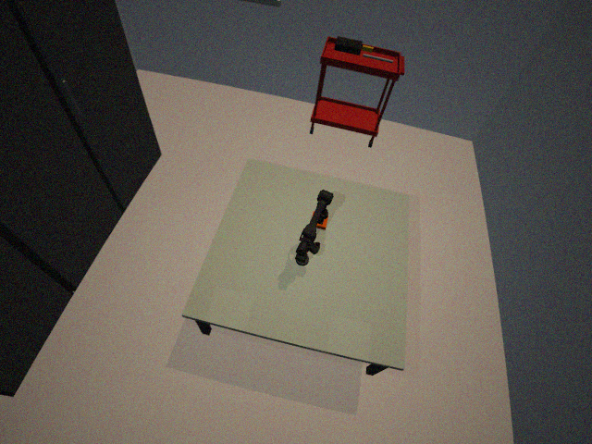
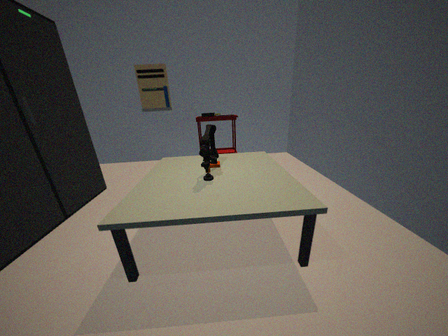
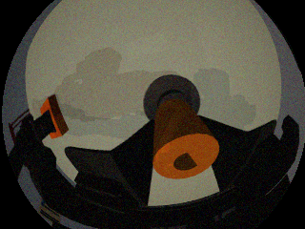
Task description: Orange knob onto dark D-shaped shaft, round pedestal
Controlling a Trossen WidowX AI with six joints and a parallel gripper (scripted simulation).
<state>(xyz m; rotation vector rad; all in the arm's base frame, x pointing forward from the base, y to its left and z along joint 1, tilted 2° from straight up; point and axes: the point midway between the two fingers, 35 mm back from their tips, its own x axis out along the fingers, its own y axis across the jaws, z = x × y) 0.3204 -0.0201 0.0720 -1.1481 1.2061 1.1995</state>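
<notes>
Now: gripper tip 2 cm below the orange knob. The rest, counted from my gripper tip: round pedestal (4 cm below).
</notes>
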